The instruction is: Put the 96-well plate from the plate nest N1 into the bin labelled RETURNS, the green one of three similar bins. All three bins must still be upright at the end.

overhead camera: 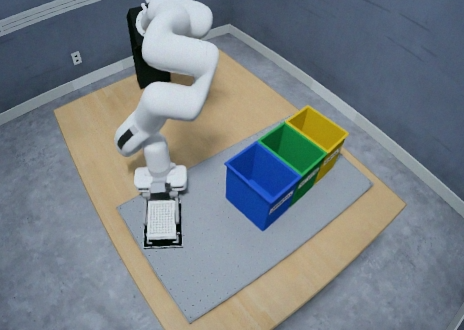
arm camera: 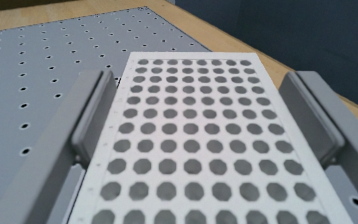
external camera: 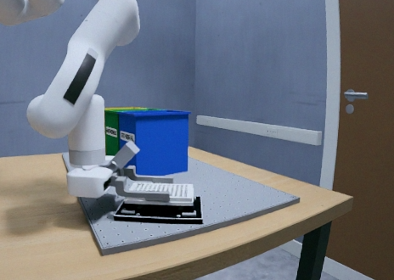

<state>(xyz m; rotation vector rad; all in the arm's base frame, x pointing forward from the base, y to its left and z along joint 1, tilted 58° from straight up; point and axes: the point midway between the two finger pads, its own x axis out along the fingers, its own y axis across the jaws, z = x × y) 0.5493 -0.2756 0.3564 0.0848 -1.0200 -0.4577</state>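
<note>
Now: hand 40 mm above the black plate nest. Round my hand: blue bin 280 mm to the left, 140 mm ahead, 40 mm above; green bin 410 mm to the left, 140 mm ahead, 40 mm above; white 96-well plate 10 mm below.
</note>
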